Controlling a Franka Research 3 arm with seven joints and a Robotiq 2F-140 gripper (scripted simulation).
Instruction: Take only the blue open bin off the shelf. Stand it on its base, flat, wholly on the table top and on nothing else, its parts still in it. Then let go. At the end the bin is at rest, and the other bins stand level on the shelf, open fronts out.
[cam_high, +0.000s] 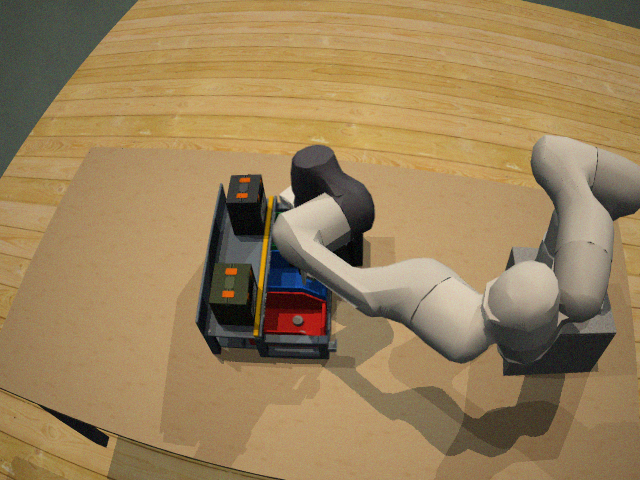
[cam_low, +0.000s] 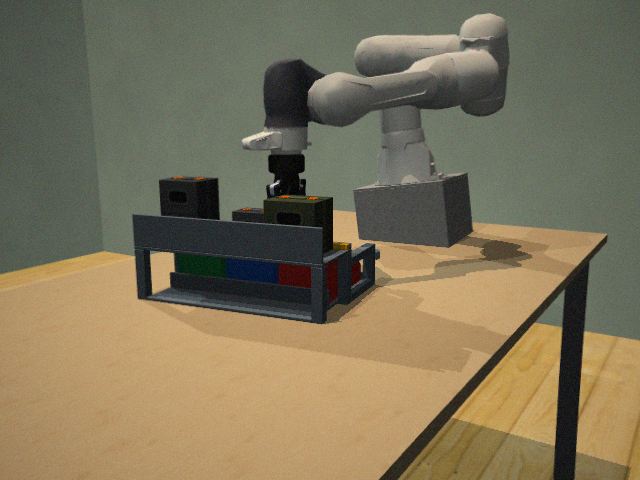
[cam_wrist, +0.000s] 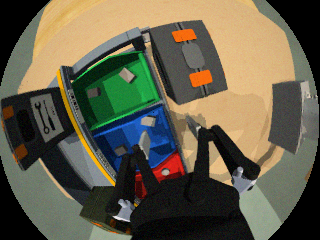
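The blue open bin lies 80 mm ahead of my hand and 20 mm below it. Also, from my hand: yellow bar: 130 mm ahead, 10 mm to the left, 50 mm above; red bin: 70 mm ahead, 120 mm to the left, 20 mm below; green bin: 90 mm ahead, 110 mm to the right, 20 mm below.
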